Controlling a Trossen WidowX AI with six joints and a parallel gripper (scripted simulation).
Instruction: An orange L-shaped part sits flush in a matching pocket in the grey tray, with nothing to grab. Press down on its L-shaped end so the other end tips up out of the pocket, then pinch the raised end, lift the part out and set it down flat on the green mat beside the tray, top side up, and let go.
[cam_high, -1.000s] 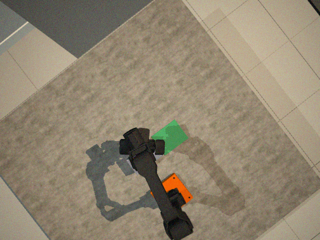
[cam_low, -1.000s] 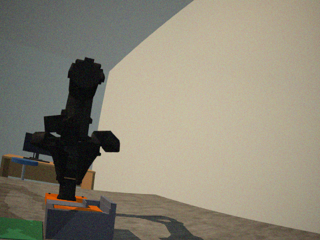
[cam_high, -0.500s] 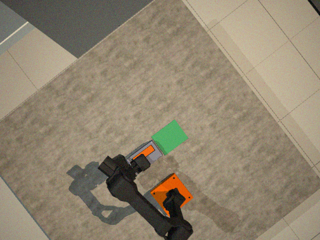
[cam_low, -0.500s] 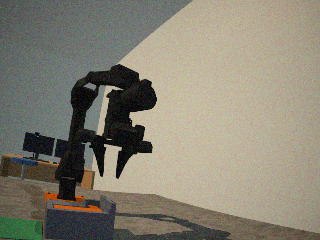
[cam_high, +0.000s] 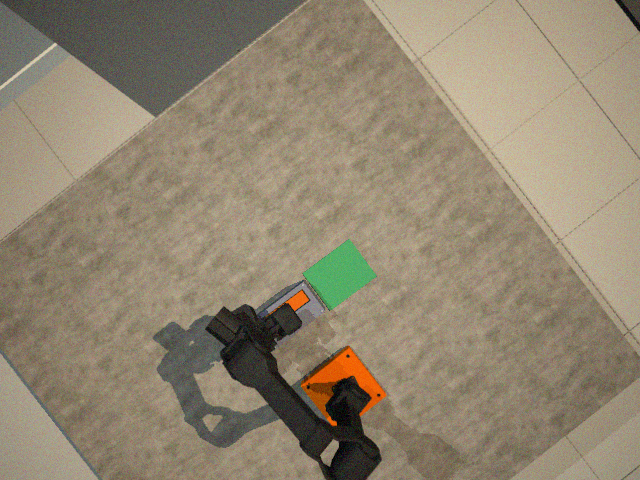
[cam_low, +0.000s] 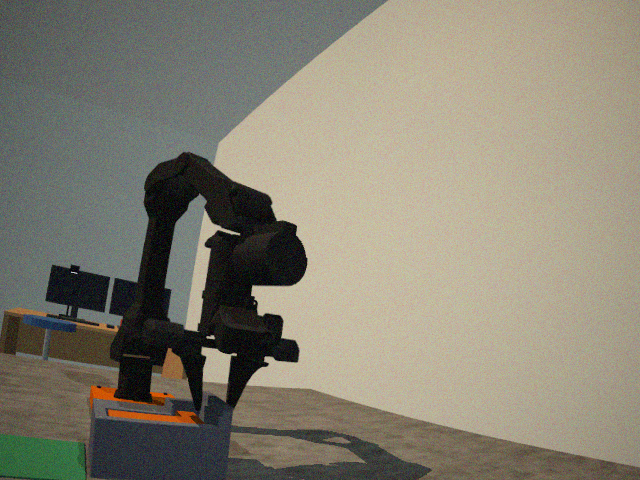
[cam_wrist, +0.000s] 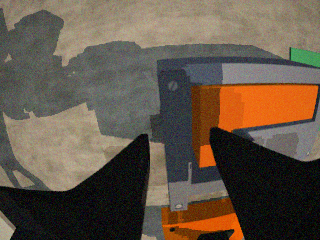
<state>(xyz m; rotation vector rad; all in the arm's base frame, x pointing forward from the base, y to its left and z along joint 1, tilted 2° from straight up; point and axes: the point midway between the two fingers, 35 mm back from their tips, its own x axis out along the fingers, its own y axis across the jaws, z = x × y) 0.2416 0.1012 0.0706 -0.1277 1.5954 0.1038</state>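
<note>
Right now my gripper tip is 50 mm to the left of the orange L-shaped part and 30 mm above it. From my gripper tip the other things lie so: green mat 220 mm to the right, 90 mm below, 30 mm ahead.
</note>
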